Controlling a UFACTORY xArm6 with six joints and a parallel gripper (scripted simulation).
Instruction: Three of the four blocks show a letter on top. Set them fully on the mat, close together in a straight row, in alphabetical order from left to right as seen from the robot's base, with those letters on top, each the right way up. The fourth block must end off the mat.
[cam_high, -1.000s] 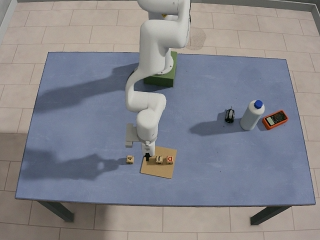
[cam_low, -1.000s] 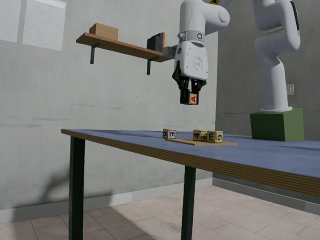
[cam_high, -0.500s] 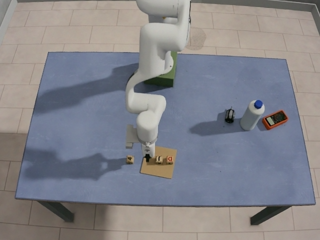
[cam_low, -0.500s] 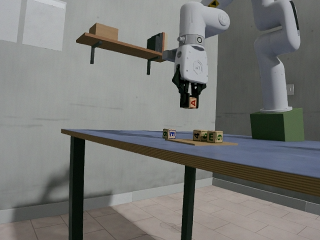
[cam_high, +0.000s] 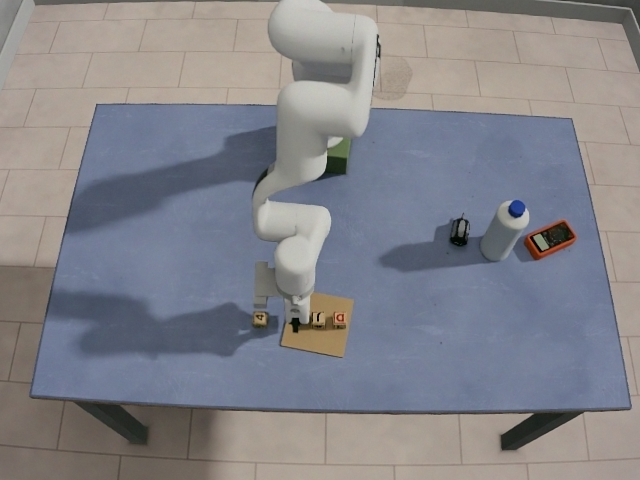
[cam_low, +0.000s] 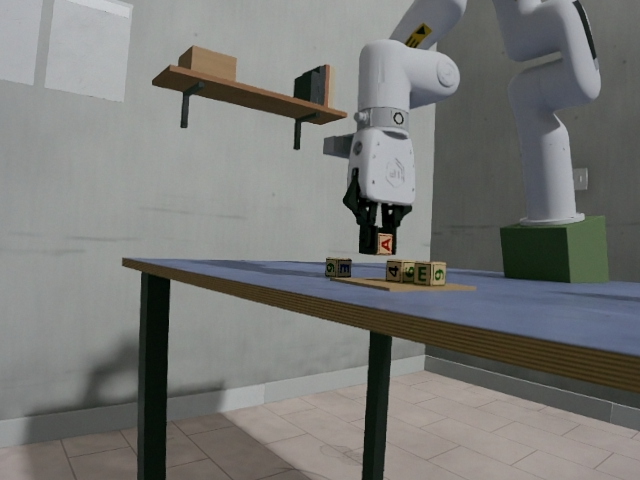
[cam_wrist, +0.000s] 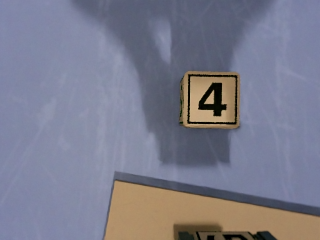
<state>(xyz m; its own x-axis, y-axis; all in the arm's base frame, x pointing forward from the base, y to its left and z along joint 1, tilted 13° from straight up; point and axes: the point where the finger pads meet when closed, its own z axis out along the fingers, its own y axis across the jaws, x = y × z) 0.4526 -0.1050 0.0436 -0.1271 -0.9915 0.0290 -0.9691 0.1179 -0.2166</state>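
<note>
Now: hand 6 cm above the tan mat, 5 cm to the right of it and 1 cm short of it. From my hand the other things lie so: black object (42 cm to the left, 19 cm behind, 4 cm below); then wooden block (10 cm to the left, 4 cm below, 1 cm ahead); then orange multimeter (64 cm to the left, 13 cm behind, 4 cm below).
</note>
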